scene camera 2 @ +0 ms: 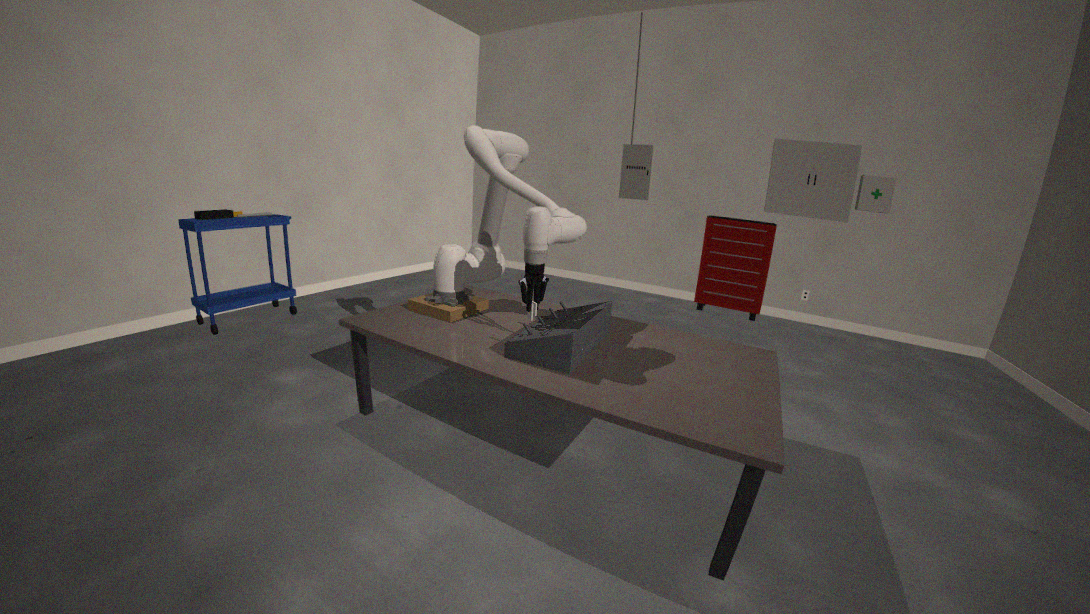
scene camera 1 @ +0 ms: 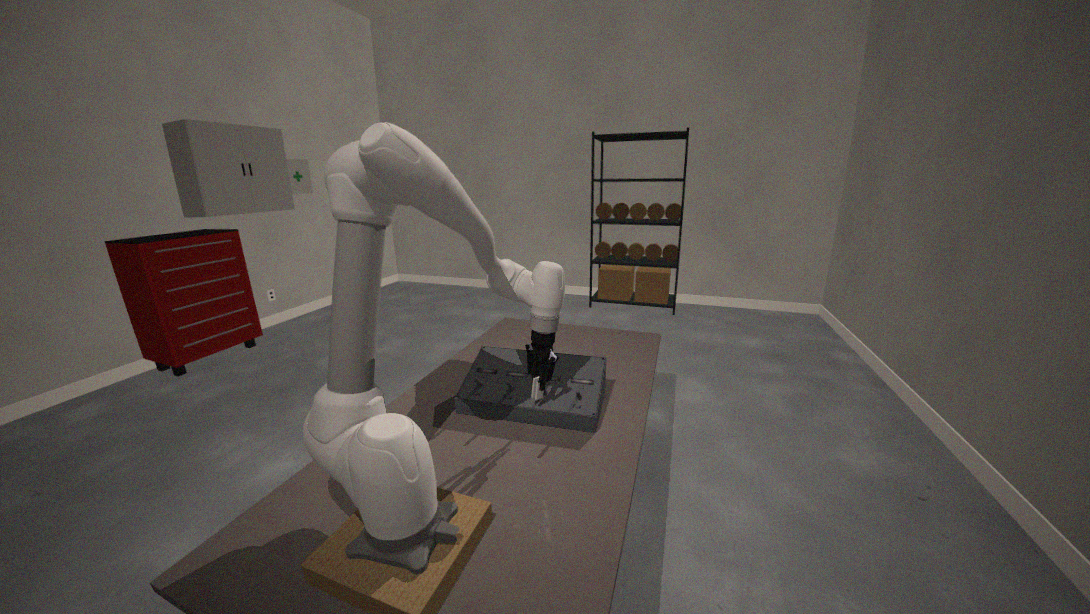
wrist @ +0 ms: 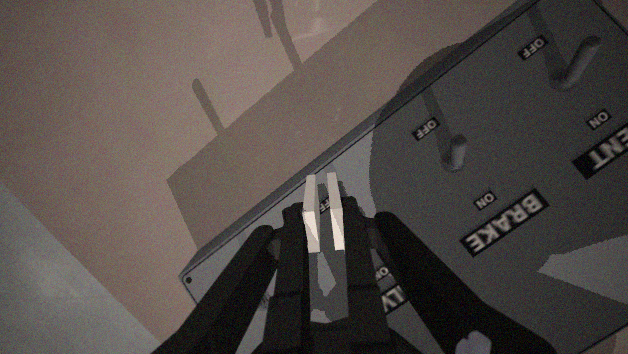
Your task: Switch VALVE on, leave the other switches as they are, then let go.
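Pixels of known places: gripper, fingertip midpoint: (scene camera 2: 531,318) (scene camera 1: 537,397) (wrist: 323,189); arm's base at its link origin: (scene camera 2: 448,299) (scene camera 1: 405,530).
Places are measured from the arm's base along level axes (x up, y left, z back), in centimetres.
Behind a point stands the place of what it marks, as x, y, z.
Note:
The dark switch panel (scene camera 1: 526,415) @(-2.1, -13.9, -52.5) (scene camera 2: 543,352) @(0.3, -38.1, -67.4) (wrist: 530,155) @(4.2, -1.3, -63.6) lies sloped on the table. My gripper (scene camera 1: 537,388) @(4.6, -17.6, -53.4) (scene camera 2: 533,311) @(4.6, -17.6, -53.4) (wrist: 323,189) @(4.6, -17.6, -53.4) points down over its edge, near VALVE's OFF label. Its pale fingertips are close together with a narrow gap; I make out no lever between them. Part of the VALVE nameplate (wrist: 394,299) @(5.5, -19.4, -66.3) shows beside the right finger. The VALVE lever is hidden, likely behind the fingers, so its position and contact cannot be told. The BRAKE lever (wrist: 457,150) @(6.7, -7.1, -57.5) and the VENT lever (wrist: 580,65) @(5.6, 4.8, -58.9) stand to the right in the wrist view. PUMP's lever does not show there.
The table (scene camera 1: 564,488) @(-5.4, -31.3, -25.6) (scene camera 2: 686,381) @(-5.4, -24.8, -117.2) carries the panel and the arm's wooden base (scene camera 1: 472,526) @(0.0, -14.1, -4.4) (scene camera 2: 438,308) @(-0.2, -14.7, -4.5). A red tool cabinet (scene camera 1: 205,293) (scene camera 2: 733,266), a shelf rack (scene camera 1: 640,137) and a blue cart (scene camera 2: 236,223) stand away from the table.

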